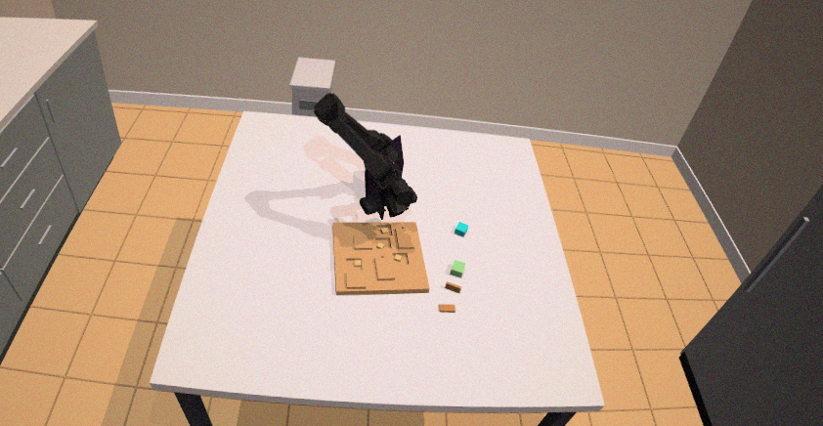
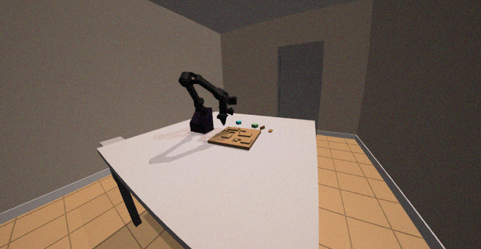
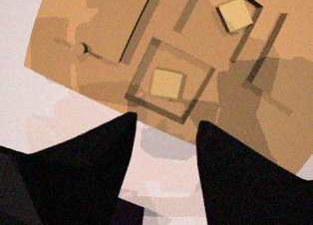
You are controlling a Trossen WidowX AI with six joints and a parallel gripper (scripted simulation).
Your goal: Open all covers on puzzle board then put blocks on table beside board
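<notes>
Right now the cyan block is 20 mm behind my gripper tip, 280 mm to the left of it and 70 mm below it. Round my gripper tip: dark brown block (240 mm ahead, 220 mm to the left, 70 mm below); green block (160 mm ahead, 240 mm to the left, 60 mm below).
</notes>
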